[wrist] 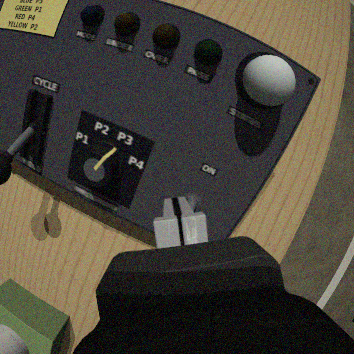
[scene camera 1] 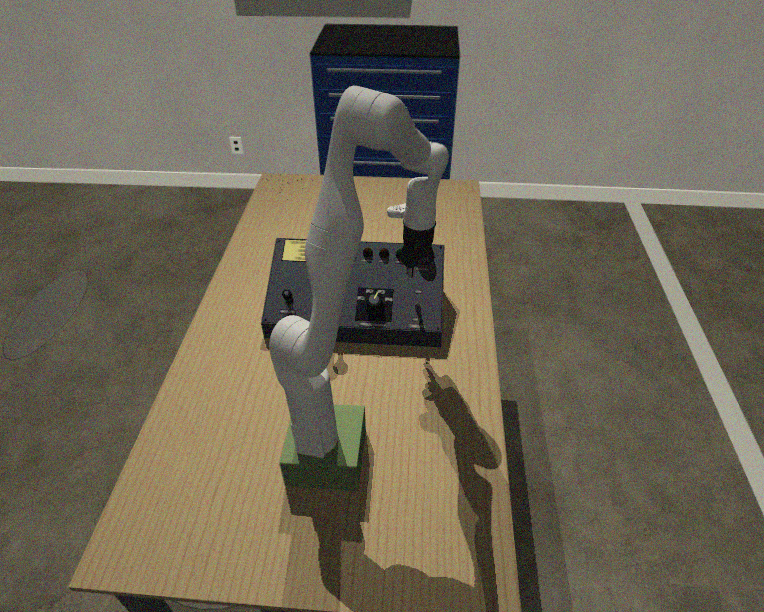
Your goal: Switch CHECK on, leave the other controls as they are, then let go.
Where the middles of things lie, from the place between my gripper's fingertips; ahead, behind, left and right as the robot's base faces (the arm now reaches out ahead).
Scene:
Now: the dark control panel [scene camera 1: 377,267] 6 cm ahead of my hand, 17 cm to the left of it and 10 cm below it.

